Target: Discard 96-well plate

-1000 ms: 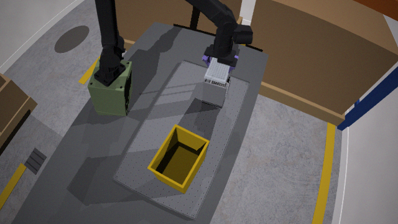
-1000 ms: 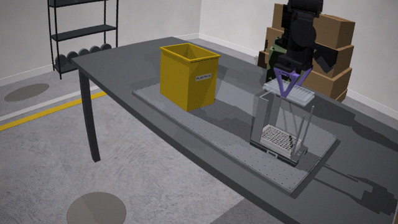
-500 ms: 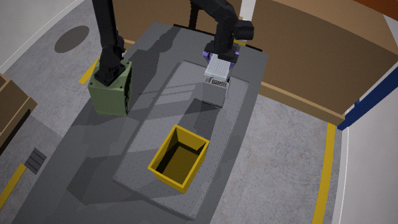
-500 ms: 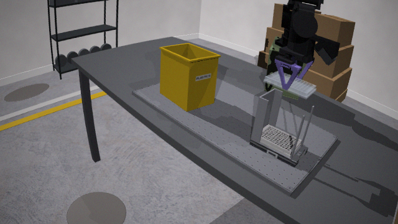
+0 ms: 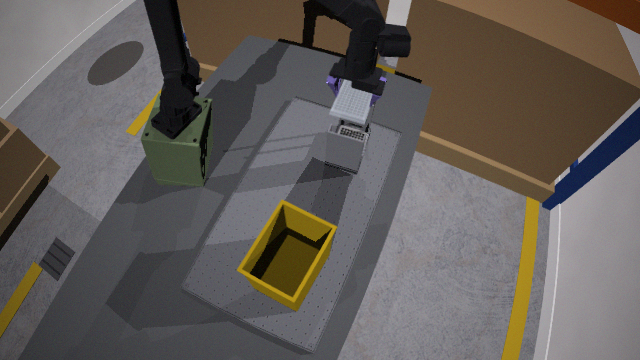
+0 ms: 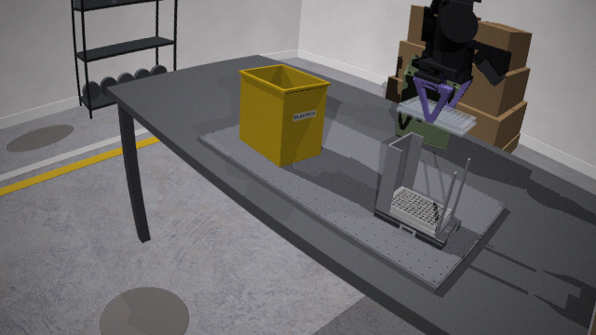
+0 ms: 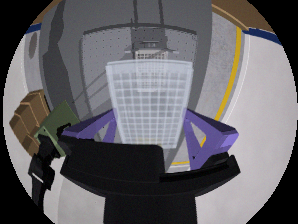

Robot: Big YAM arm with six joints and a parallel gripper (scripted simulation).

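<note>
Now: hand 5 cm short of the yellow plastics bin W1, 39 cm to the left of it and 14 cm above it.
</note>
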